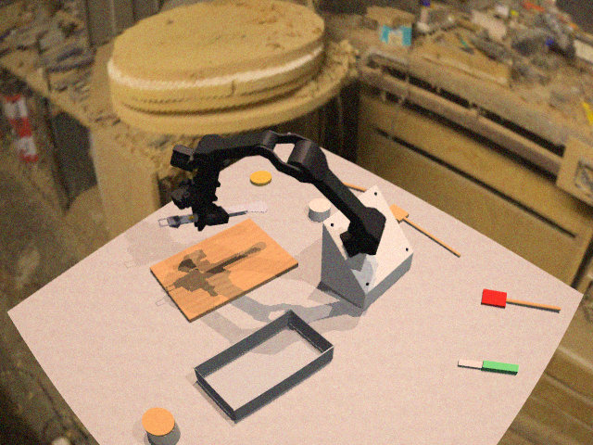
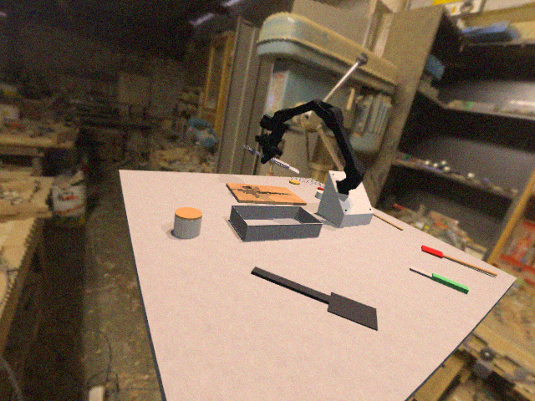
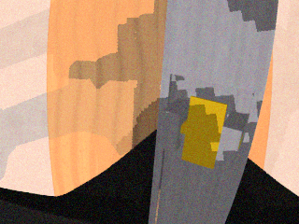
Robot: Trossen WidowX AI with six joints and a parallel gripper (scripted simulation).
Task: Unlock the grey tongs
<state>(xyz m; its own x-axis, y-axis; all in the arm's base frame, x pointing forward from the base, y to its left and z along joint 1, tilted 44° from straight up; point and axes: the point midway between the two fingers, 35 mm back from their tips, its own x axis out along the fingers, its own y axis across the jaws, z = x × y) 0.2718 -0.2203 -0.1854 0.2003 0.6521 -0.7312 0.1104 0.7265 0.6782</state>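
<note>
My gripper tip is now 40 mm below the yellow lock piece and 10 mm short of it. Also, from my gripper tip: wooden board: 150 mm below, 40 mm behind, 20 mm to the left; then roasting tin: 380 mm to the left, 130 mm below, 90 mm ahead; then white puck: 410 mm behind, 140 mm below, 20 mm to the left.
</note>
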